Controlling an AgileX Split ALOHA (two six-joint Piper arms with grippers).
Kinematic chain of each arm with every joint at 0, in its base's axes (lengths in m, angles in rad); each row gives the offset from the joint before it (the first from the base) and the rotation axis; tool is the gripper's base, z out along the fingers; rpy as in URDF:
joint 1: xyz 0 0 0.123 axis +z
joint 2: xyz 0 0 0 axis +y
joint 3: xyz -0.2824 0 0.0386 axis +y
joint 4: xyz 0.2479 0 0.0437 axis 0.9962 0 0.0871
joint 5: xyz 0 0 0 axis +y
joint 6: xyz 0.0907 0 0.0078 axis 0.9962 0 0.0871
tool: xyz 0 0 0 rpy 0 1.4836 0
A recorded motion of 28 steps. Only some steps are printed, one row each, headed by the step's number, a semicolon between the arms.
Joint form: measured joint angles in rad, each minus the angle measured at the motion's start. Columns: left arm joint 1, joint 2, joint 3, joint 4, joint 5, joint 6; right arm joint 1, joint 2, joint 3, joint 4, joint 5, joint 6.
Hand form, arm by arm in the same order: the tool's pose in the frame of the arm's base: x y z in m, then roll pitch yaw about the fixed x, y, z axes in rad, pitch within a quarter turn. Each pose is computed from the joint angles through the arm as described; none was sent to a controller.
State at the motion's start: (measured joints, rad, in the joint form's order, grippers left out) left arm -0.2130 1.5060 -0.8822 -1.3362 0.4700 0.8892; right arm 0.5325 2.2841 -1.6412 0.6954 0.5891 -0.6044
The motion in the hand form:
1: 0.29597 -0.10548 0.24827 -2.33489 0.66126 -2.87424; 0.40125 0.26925 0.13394 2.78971 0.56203 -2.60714
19: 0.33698 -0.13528 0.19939 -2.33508 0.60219 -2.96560; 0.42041 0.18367 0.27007 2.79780 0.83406 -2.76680
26: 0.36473 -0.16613 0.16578 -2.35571 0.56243 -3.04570; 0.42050 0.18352 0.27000 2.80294 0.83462 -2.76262
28: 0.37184 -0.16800 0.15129 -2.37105 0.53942 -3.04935; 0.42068 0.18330 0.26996 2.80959 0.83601 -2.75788
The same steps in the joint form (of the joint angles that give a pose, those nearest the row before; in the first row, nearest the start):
1: 0.0000 0.0000 0.0000 0.0000 0.0040 0.0000; -0.0075 -0.0197 0.0000 -0.0121 -0.0027 0.0000
19: -0.0453 0.2582 -0.1108 -0.1828 0.0427 0.2131; -0.1925 -0.3084 -0.0019 -0.0160 0.0232 -0.0046
26: -0.1006 0.4418 -0.2469 -0.1829 0.0531 0.2228; -0.1925 -0.3083 -0.0019 -0.0194 0.0223 -0.0047
28: -0.1005 0.4937 -0.2722 -0.1837 0.0480 0.2228; -0.1925 -0.3084 -0.0020 -0.0236 0.0203 -0.0047

